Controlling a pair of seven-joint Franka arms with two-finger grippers.
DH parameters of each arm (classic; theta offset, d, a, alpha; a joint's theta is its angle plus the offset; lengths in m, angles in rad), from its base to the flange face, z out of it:
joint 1: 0 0.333 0 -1.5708
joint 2: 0 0 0 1.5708
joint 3: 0 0.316 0.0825 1.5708
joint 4: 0 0 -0.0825 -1.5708
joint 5: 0 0.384 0 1.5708
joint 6: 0 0 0.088 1.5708
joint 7: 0 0.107 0 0
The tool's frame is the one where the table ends.
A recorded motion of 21 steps. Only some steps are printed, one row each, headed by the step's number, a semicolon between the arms.
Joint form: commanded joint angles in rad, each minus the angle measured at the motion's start. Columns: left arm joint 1, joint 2, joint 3, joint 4, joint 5, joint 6, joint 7; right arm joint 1, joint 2, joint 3, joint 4, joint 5, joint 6, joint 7.
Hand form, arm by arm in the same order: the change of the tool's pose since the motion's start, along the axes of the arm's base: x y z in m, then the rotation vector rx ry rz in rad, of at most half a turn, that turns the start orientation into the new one. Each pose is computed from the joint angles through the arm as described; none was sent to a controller.
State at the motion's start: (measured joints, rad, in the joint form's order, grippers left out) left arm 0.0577 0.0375 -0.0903 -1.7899 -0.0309 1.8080 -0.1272; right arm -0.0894 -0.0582 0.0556 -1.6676 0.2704 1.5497 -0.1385
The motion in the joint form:
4: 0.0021 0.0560 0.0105 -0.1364 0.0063 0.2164 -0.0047; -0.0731 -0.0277 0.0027 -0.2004 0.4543 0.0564 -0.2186
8: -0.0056 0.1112 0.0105 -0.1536 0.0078 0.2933 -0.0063; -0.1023 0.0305 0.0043 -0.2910 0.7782 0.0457 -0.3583
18: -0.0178 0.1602 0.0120 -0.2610 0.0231 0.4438 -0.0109; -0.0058 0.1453 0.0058 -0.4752 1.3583 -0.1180 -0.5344
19: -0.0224 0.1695 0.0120 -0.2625 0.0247 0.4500 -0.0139; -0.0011 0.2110 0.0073 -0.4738 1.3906 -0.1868 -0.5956
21: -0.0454 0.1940 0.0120 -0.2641 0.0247 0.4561 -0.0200; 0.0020 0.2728 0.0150 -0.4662 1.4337 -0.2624 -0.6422
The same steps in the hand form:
4: 0.0096 0.0085 -0.0783 0.0033 -0.0240 0.0212; -0.0075 0.0033 -0.0533 0.4655 -0.0174 0.0398
8: 0.0190 0.0045 -0.1118 0.0009 -0.0285 0.0166; 0.0027 0.0090 -0.1006 0.8051 -0.0246 0.0115
18: 0.0096 -0.0009 -0.1757 0.0113 -0.0231 0.0042; -0.0044 0.0876 -0.1801 1.4332 0.0656 -0.0544
19: 0.0098 -0.0036 -0.1813 0.0120 -0.0185 0.0017; -0.0026 0.0948 -0.2050 1.5100 0.0854 -0.0265
21: 0.0092 -0.0170 -0.1956 0.0111 0.0015 -0.0152; -0.0009 0.1037 -0.2231 1.6017 0.1046 -0.0019

